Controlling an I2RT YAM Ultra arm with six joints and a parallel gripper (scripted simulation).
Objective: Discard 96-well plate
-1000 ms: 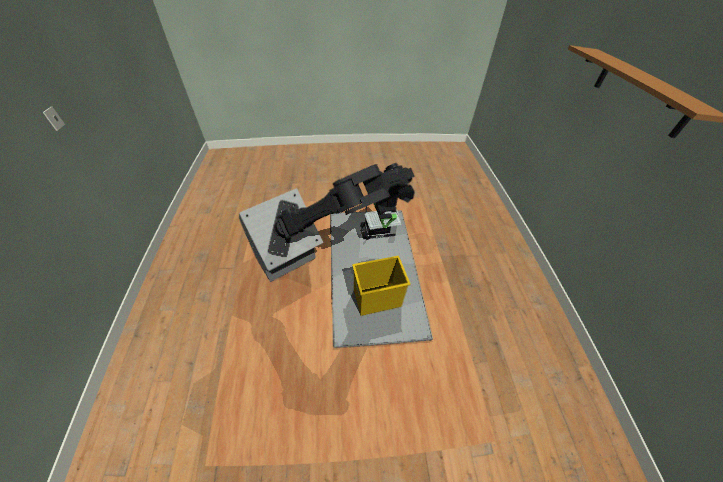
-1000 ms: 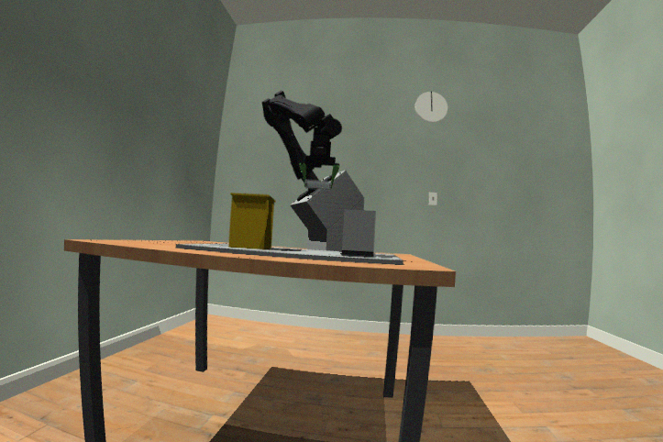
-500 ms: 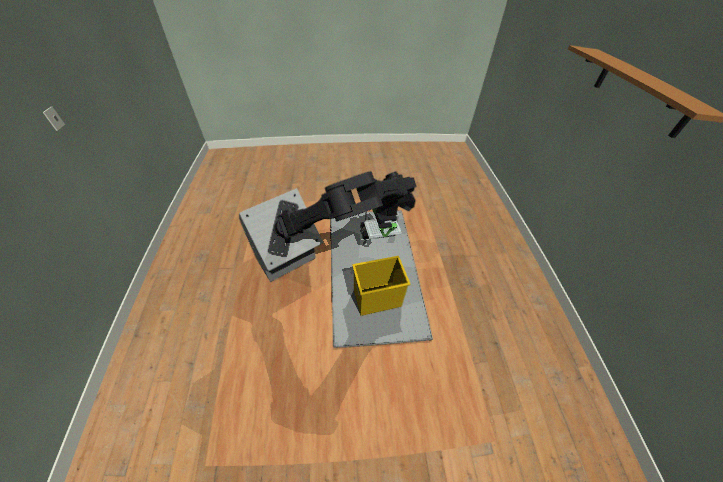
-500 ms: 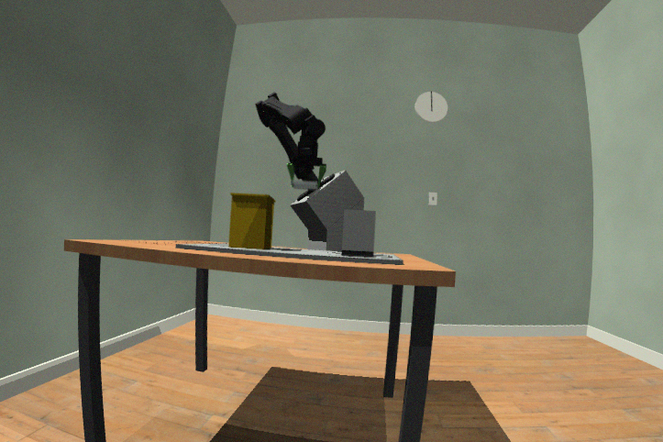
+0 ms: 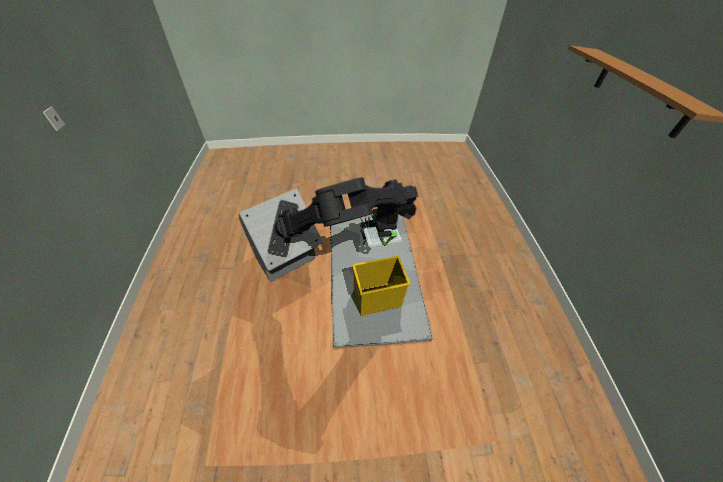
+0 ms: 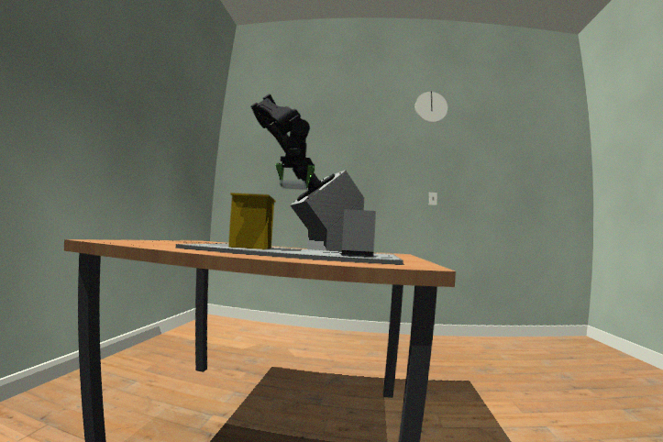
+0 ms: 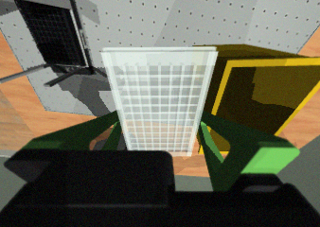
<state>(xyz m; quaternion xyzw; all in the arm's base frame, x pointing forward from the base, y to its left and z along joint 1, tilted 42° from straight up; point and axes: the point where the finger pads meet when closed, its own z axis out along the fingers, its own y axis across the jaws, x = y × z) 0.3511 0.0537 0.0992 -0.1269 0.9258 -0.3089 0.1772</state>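
My hand is 2 cm past the yellow plastics bin, 15 cm to the left of it and 13 cm above it.
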